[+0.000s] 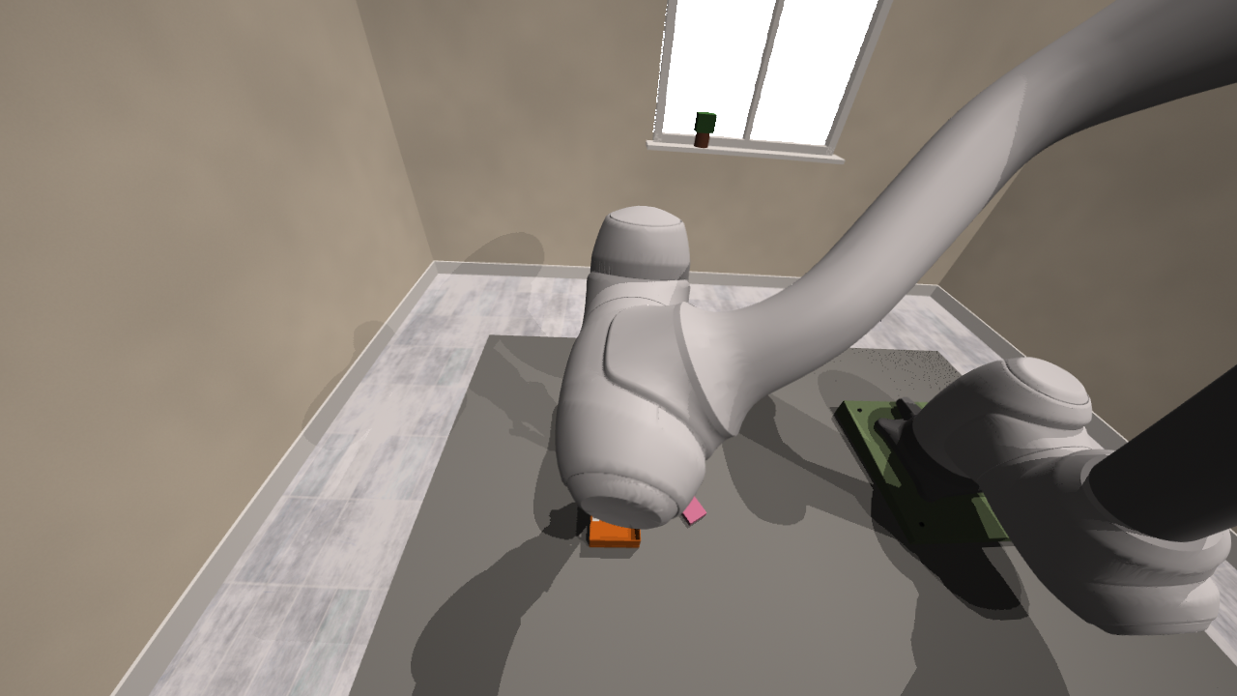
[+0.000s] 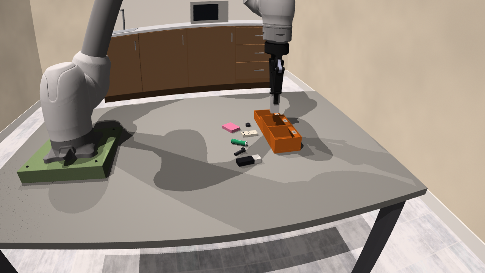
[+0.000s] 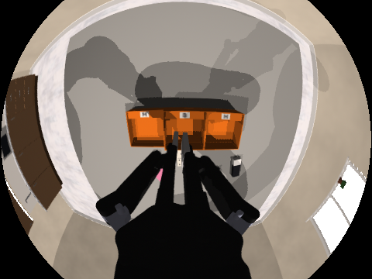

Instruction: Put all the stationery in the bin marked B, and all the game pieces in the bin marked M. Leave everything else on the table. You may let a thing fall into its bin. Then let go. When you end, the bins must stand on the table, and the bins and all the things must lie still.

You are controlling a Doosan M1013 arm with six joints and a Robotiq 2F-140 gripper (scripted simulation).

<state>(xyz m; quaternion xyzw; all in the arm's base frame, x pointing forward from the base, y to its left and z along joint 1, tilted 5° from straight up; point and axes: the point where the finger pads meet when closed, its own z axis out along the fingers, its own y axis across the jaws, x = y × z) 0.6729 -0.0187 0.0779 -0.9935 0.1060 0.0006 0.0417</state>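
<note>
My gripper is now 130 mm past the pink sticky-note pad, 60 mm to the right of it and 100 mm above it. Also, from my hand: cream domino (90 mm behind, 100 mm below); small black nut (70 mm behind, 70 mm to the left, 100 mm below); orange three-compartment bin (10 mm to the right, 80 mm below).
</note>
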